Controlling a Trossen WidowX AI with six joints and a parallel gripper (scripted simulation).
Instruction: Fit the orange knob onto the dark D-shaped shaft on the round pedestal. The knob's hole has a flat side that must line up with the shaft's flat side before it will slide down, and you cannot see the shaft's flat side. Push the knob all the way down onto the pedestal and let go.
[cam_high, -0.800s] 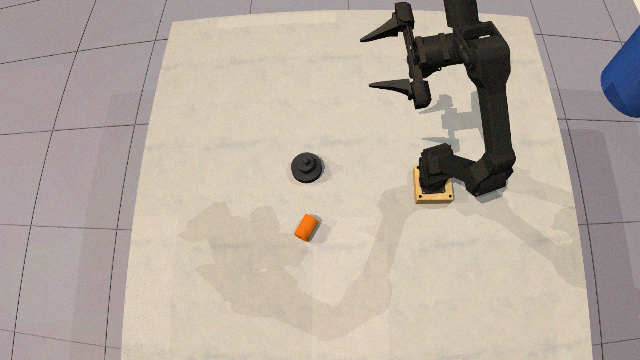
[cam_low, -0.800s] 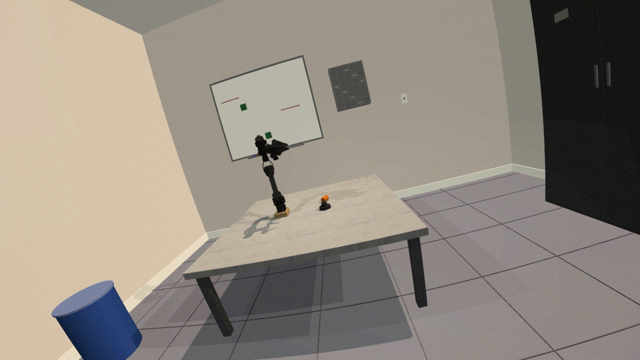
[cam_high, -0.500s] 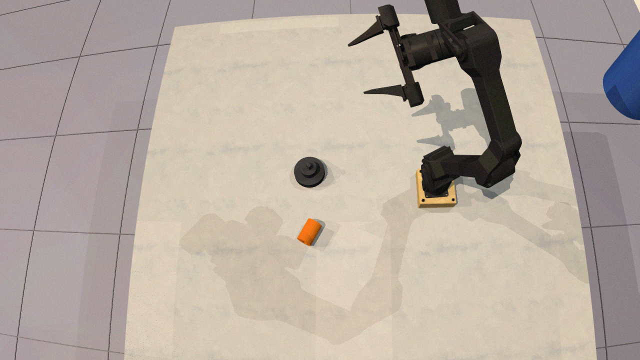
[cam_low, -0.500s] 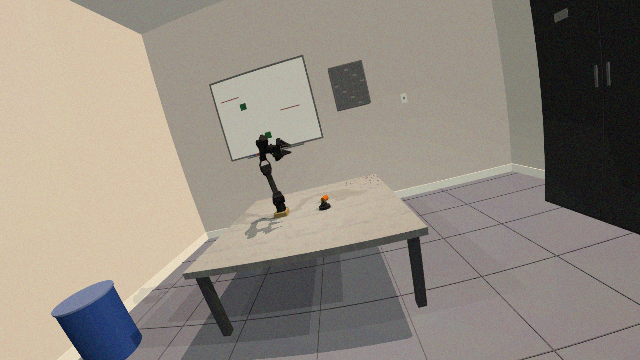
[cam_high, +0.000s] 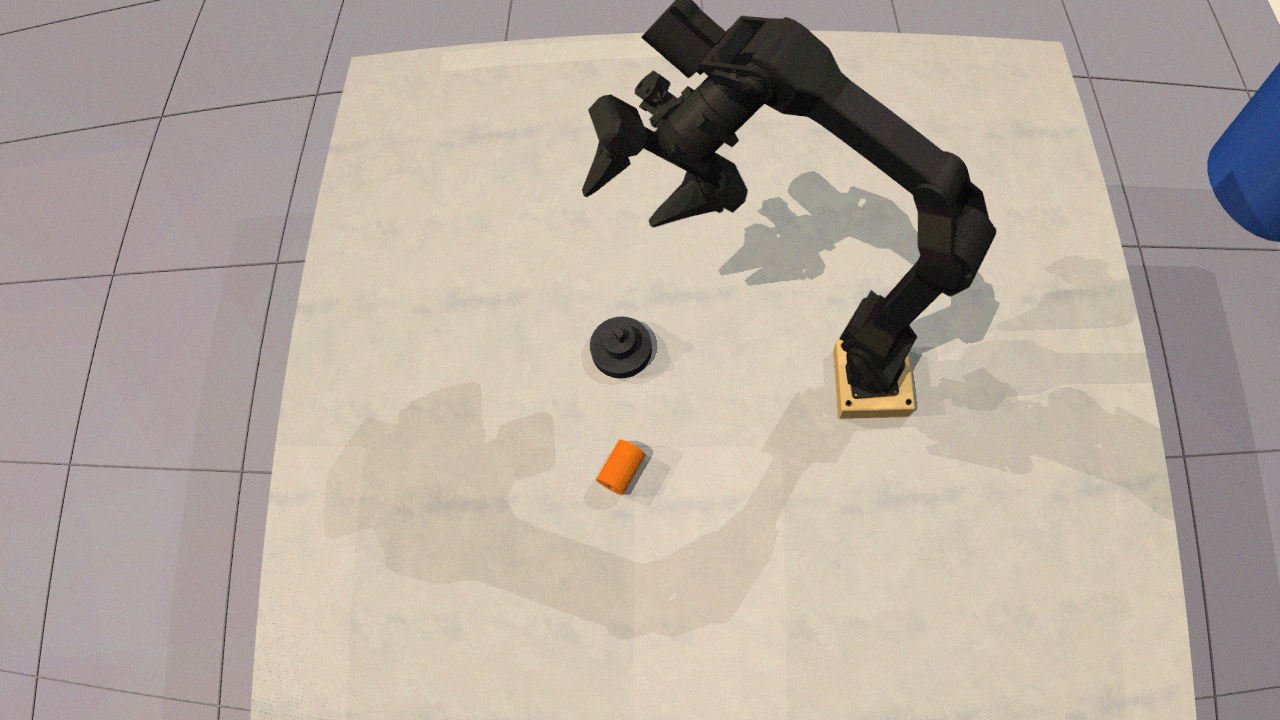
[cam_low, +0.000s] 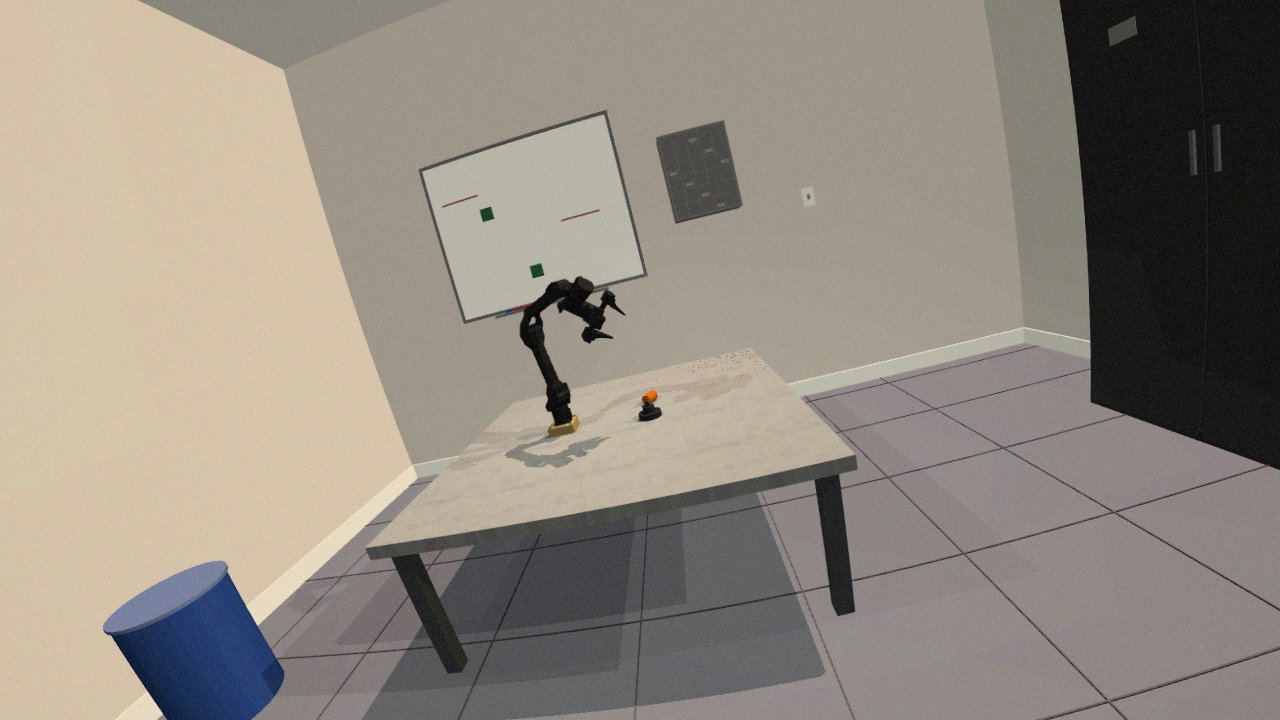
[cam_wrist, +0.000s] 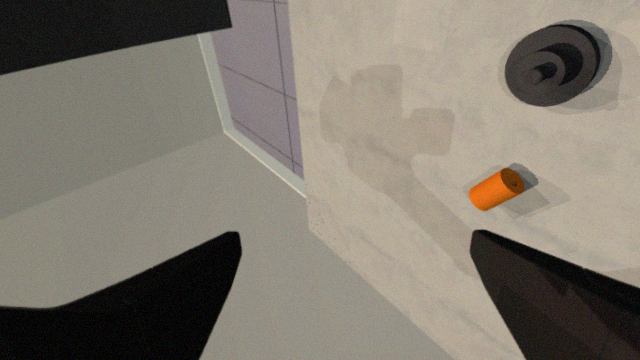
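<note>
My gripper tip is now 3 cm short of the orange knob, 18 cm to the right of it and 33 cm above it. Also, from my gripper tip: dark round pedestal: 3 cm ahead, 1 cm to the left, 32 cm below.
</note>
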